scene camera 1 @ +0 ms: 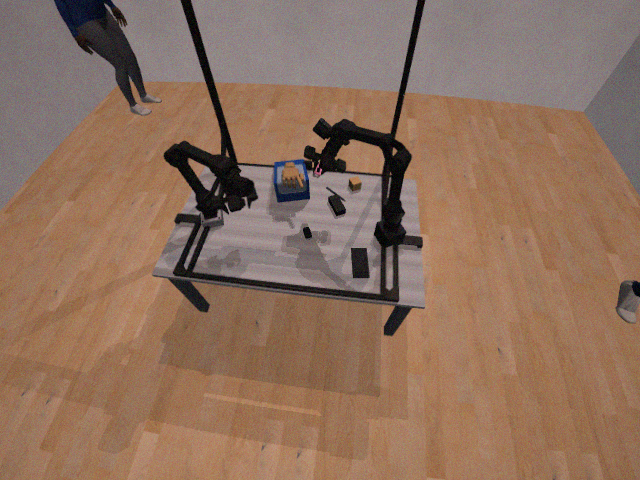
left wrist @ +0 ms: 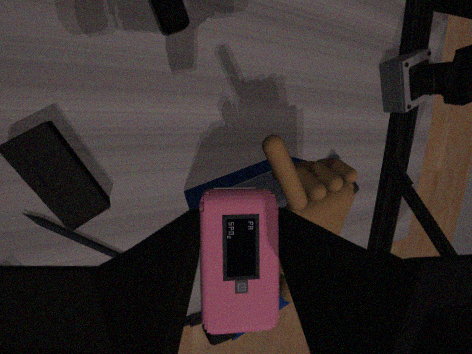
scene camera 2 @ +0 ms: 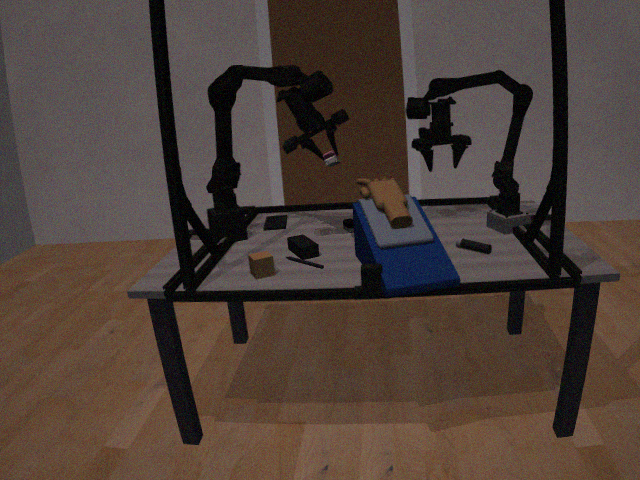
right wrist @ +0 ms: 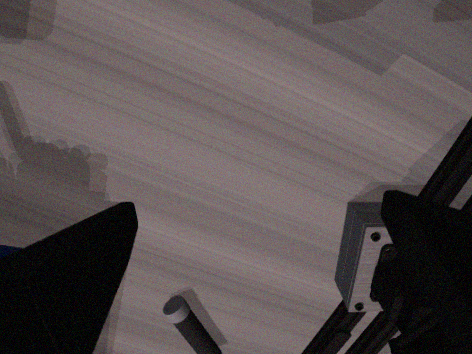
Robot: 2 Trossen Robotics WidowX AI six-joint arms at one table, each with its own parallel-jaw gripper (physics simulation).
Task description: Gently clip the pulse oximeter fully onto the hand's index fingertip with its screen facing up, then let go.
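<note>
The pink pulse oximeter is between the fingers of my left gripper, which is shut on it. Its dark screen faces the left wrist camera. The tan hand lies on a sloped blue stand. Its index finger sticks out beyond the curled fingers, bare. In scene camera 2 the oximeter is held in the air, above and left of the hand, apart from it. My right gripper is open and empty, raised above the table.
An orange cube, a black box and a thin pen lie beside the stand. A small black item, a flat black slab and a dark cylinder lie elsewhere.
</note>
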